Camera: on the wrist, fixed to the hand. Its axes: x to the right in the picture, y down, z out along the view.
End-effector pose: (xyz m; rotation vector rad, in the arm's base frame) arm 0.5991 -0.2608 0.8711 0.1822 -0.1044 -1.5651
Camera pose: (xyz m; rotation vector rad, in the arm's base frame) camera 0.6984 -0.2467 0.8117 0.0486 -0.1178 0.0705
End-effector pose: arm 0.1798 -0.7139 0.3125 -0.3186 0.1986 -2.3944
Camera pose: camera 0.2206 -0.7668 0.2170 -0.0248 0.3527 -0.7751
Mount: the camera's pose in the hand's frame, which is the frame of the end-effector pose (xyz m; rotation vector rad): -0.0107 0.0868 -0.0771 -0.0483 0.0569 1.6382
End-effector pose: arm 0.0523 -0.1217 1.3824 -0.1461 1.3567 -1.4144
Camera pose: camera 0.0530 -0.0422 1.2971 0.8162 0.9953 0.0161
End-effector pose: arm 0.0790 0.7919 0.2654 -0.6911 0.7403 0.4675
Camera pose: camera -0.0154 0.7950 0.1971 0.0226 1.2540 1.9478
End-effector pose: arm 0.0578 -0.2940 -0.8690 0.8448 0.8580 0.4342
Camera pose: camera -0.0112 -0.2119 -0.8233 1.3647 0.0031 1.8808
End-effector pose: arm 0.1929 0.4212 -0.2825 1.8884 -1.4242 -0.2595
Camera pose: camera 0.1679 0.4551 -0.1738 0.2359 -2.3369 0.5401
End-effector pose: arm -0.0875 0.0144 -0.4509 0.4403 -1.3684 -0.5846
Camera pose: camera -0.0011 0.0857 -0.4185 -0.7222 -1.2091 0.7420
